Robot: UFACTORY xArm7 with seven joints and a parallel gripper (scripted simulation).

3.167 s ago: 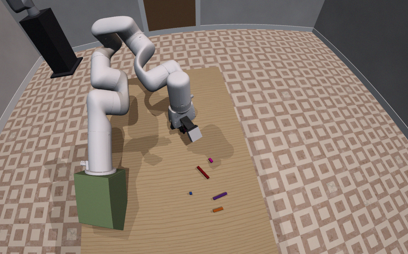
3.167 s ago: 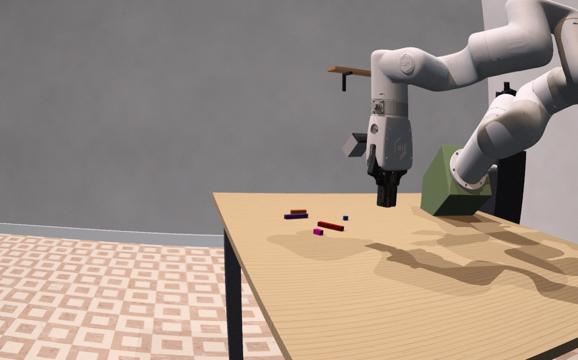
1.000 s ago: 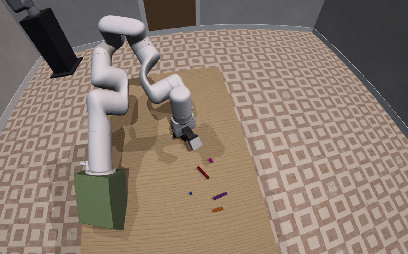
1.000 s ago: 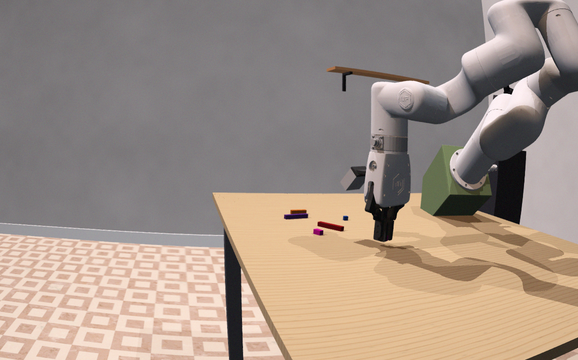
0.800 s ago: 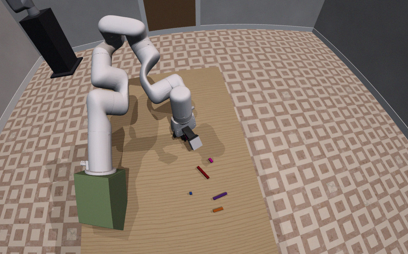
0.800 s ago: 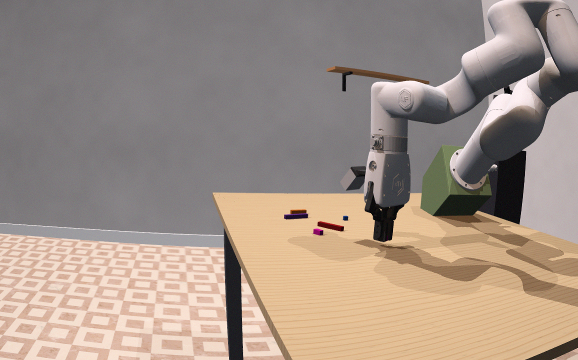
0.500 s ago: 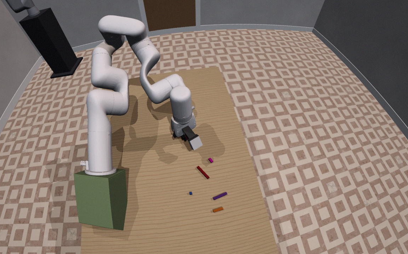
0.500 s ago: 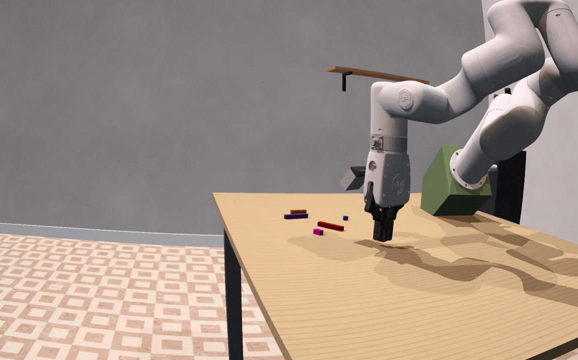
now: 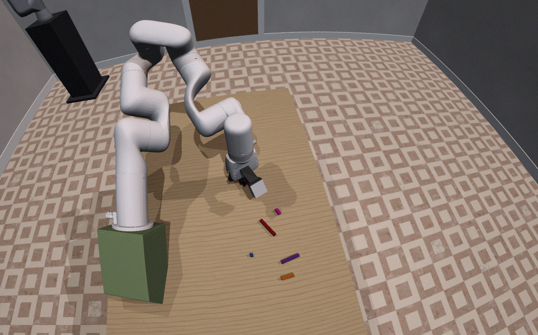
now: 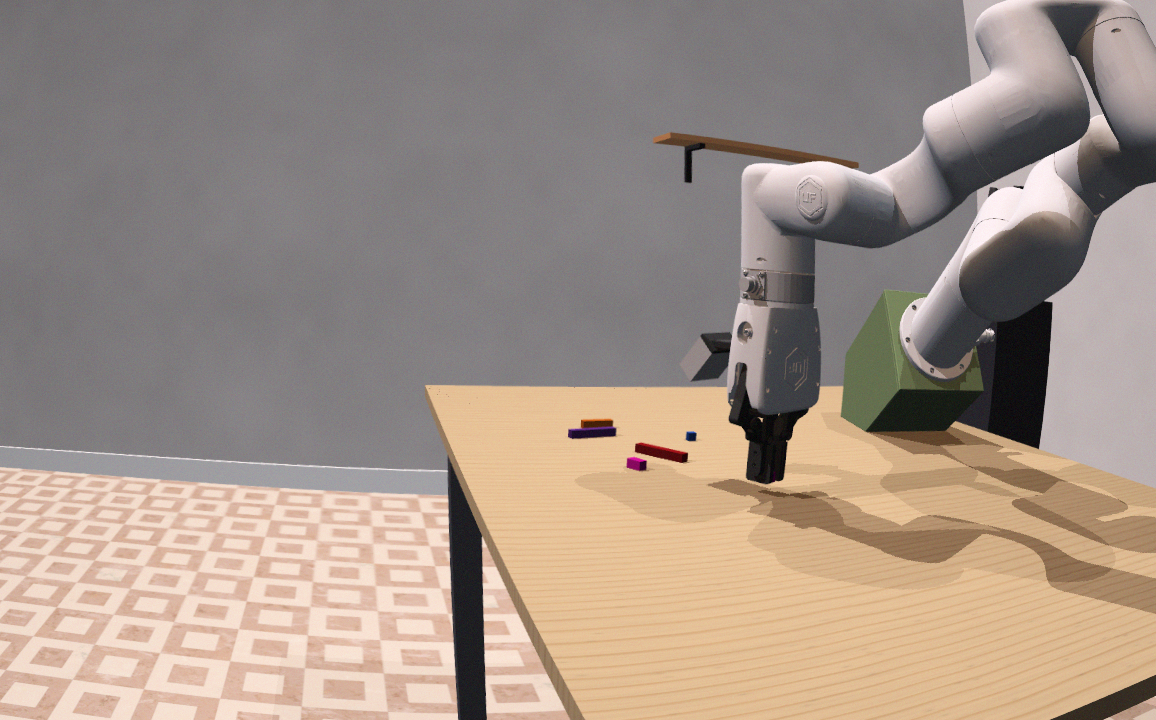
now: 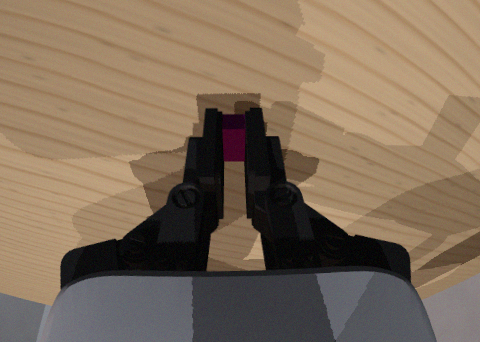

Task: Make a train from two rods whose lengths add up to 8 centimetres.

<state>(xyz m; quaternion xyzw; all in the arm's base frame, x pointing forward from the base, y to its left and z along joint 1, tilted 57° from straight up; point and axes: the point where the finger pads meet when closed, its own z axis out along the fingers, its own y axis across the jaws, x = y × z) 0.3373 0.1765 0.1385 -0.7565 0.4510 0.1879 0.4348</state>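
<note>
The purple rod lies 130 mm ahead of my hand, 280 mm to the right of it and 30 mm below it. The rest, counted from my hand: magenta rod 20 mm below; small blue rod 10 mm ahead, 260 mm to the right, 30 mm below; red rod 70 mm ahead, 170 mm to the right, 30 mm below.
</note>
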